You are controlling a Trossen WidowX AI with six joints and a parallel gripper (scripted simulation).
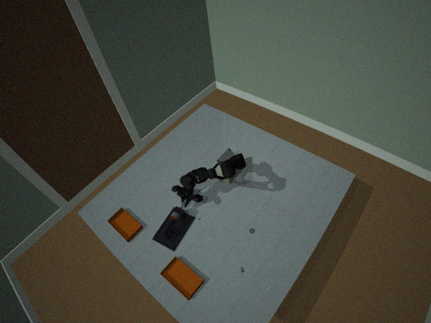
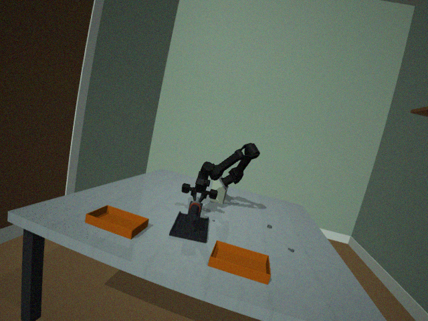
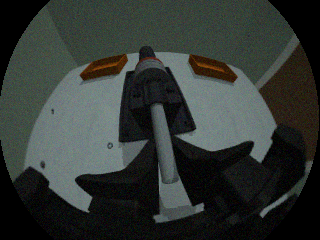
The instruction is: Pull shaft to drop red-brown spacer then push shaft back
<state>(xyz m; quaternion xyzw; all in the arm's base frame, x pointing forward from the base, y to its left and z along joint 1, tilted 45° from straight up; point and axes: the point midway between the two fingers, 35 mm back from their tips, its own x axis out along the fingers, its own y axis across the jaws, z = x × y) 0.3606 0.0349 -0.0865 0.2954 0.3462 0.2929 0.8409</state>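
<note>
My gripper tip is now 5 cm short of the shaft, 2 cm below it and 1 cm to the right of it. From my gripper tip the other things lie so: red-brown spacer: 9 cm ahead, 3 cm to the left, 2 cm above; base plate: 13 cm ahead, 4 cm to the left, 1 cm below.
</note>
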